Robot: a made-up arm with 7 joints.
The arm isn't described. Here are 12 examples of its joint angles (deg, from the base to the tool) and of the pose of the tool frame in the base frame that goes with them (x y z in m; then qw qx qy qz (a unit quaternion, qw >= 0)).
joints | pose
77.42 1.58 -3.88 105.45 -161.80 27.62 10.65 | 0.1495 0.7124 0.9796 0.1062 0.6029 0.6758 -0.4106
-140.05 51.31 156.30 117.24 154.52 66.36 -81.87 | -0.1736 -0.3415 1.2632 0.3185 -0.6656 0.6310 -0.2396
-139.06 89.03 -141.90 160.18 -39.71 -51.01 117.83 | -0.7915 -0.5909 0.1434 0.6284 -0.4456 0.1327 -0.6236
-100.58 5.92 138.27 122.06 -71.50 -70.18 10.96 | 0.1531 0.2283 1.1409 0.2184 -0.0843 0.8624 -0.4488
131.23 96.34 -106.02 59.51 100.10 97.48 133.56 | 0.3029 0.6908 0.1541 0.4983 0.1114 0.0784 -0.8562
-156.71 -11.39 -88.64 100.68 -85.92 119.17 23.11 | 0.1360 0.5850 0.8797 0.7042 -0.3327 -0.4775 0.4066
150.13 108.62 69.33 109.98 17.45 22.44 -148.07 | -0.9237 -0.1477 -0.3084 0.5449 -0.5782 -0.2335 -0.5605
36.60 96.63 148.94 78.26 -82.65 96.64 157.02 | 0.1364 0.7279 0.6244 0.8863 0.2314 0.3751 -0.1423
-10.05 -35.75 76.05 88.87 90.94 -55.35 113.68 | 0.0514 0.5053 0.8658 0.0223 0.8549 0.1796 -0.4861
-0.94 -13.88 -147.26 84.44 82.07 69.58 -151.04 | -0.6296 -0.4820 0.5573 0.7158 -0.5827 -0.3287 -0.2002
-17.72 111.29 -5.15 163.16 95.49 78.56 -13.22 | 0.9514 -0.1053 -0.3646 0.6743 0.6590 -0.0236 -0.3325
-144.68 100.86 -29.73 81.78 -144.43 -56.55 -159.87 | -0.2422 -0.0686 -0.3375 0.2857 -0.3820 -0.3396 0.8106
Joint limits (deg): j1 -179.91..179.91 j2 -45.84..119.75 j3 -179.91..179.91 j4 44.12..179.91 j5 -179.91..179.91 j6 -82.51..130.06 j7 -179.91..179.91
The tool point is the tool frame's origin. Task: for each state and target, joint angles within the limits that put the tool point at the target. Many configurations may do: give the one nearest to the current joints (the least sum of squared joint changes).
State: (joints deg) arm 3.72 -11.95 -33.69 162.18 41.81 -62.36 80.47
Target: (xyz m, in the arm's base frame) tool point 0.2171 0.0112 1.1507
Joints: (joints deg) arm 13.18 18.22 -37.70 166.15 34.08 -68.21 82.06
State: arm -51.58 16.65 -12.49 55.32 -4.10 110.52 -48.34
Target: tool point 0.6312 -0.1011 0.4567
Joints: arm -22.34 1.70 16.11 77.37 3.86 103.04 -49.23
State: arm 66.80 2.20 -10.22 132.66 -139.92 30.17 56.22
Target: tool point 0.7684 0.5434 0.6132
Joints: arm 49.50 21.02 -22.31 96.98 -142.14 21.19 58.24
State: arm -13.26 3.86 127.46 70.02 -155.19 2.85 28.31
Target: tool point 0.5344 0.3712 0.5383
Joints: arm -60.34 30.70 101.51 64.81 -162.01 -11.29 29.94
